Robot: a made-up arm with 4 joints.
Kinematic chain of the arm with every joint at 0, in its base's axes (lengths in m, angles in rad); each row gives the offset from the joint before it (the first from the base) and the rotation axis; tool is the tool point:
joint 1: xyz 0 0 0.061 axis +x
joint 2: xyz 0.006 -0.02 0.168 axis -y
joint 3: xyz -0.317 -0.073 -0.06 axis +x
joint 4: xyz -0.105 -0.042 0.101 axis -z
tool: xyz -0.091 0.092 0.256
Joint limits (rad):
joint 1: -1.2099..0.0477
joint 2: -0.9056..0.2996
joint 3: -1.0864..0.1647
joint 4: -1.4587..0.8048
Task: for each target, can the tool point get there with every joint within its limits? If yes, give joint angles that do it. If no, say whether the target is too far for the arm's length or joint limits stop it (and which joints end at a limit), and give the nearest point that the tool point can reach.
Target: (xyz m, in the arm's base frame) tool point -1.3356 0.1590 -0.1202
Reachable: no: too far | nearest point -0.5842 0.2460 0.0048 | short by 0.767 m
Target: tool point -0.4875 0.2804 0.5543
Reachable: yes | joints -0.8435 -0.1360 -0.0229 -1.2320
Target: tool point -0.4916 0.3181 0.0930
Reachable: yes | joints -0.6201 0.0833 -0.9781 0.2056
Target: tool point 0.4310 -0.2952 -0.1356
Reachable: no: joint limits stop it (at a limit: joint 1, joint 2, joint 3, joint 4) | nearest point -0.4027 0.1605 -0.1602 | short by 0.950 m
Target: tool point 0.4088 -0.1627 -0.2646
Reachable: no: joint limits stop it (at a limit: joint 1, joint 2, joint 3, joint 4) | nearest point -0.4027 0.1605 -0.1602 | short by 0.880 m
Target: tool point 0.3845 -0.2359 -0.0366
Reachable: no: joint limits stop it (at a limit: joint 1, joint 2, joint 3, joint 4) | nearest point -0.0113 -0.0980 0.7438 | short by 0.886 m
